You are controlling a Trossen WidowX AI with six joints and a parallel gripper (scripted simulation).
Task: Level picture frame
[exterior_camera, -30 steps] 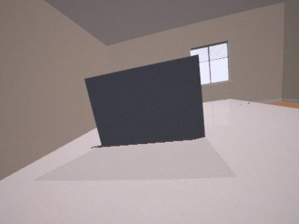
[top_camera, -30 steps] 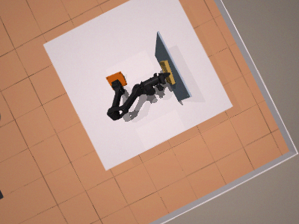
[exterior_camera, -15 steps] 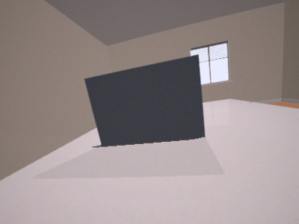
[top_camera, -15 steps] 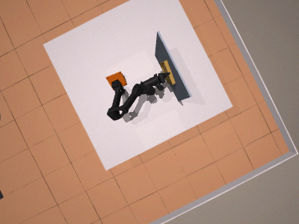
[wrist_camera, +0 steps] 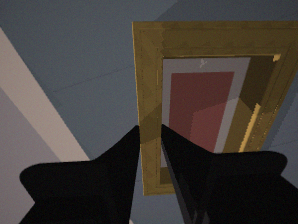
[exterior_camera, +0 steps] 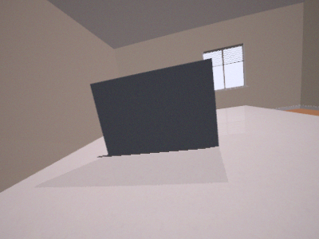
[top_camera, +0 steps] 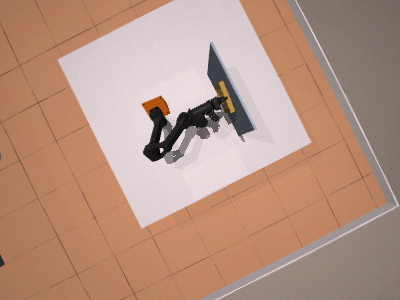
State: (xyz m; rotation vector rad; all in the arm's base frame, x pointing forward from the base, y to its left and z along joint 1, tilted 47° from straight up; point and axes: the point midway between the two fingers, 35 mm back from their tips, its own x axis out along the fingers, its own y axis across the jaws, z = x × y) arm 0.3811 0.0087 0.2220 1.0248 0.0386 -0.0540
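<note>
The picture frame lies 5 cm below my gripper tip, 2 cm to the left of it and 1 cm ahead of it. Also, from my gripper tip: wall panel 6 cm below, 2 cm to the left, 2 cm ahead.
</note>
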